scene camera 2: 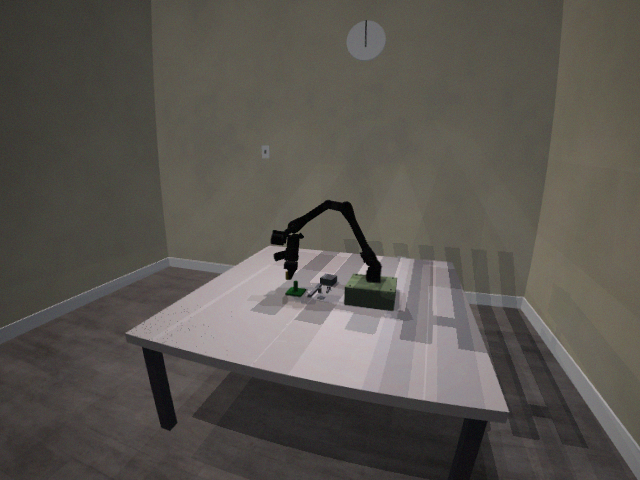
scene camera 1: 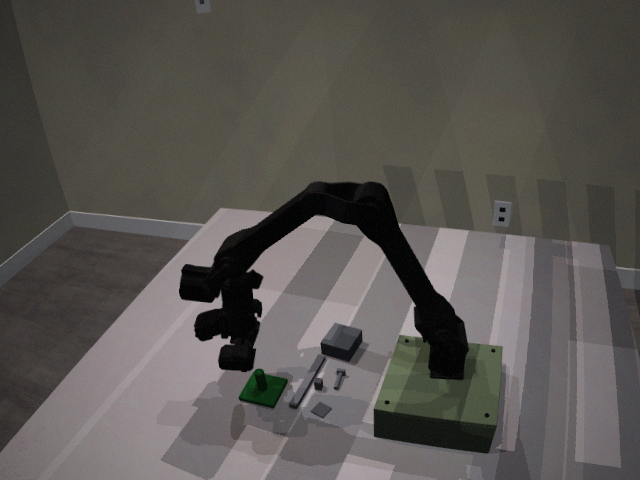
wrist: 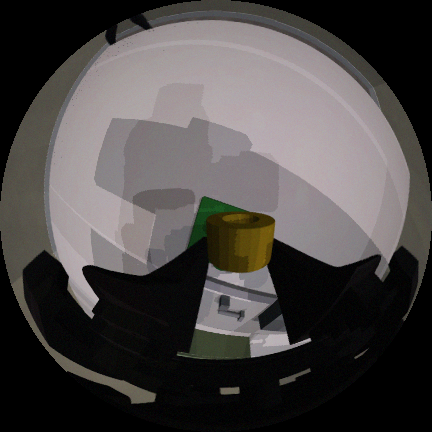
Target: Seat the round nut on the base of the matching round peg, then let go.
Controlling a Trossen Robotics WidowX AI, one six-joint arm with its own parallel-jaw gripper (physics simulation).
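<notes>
A yellow-brown round nut (wrist: 241, 245) (scene camera 2: 287, 275) is between the fingers of my gripper (wrist: 236, 242) (scene camera 2: 289, 275), its hole facing up in the wrist view. The gripper is shut on the nut and holds it above the table. A green round peg (scene camera 1: 260, 380) (scene camera 2: 295, 284) stands upright on its square green base (scene camera 1: 273, 395) (scene camera 2: 301, 292). In both scene views the gripper is above and slightly left of the peg. In the wrist view part of the green base (wrist: 201, 220) shows behind the nut, and the peg is hidden. The nut is not clearly visible in scene camera 1.
A long grey bar (scene camera 1: 308, 381) lies right of the green base. Beyond it are a grey block (scene camera 1: 341, 341), a small cube (scene camera 1: 318, 383), a bolt (scene camera 1: 339, 379) and a flat grey square (scene camera 1: 321, 409). The arm stands on a green box (scene camera 1: 439, 403) (scene camera 2: 370, 296) at the right.
</notes>
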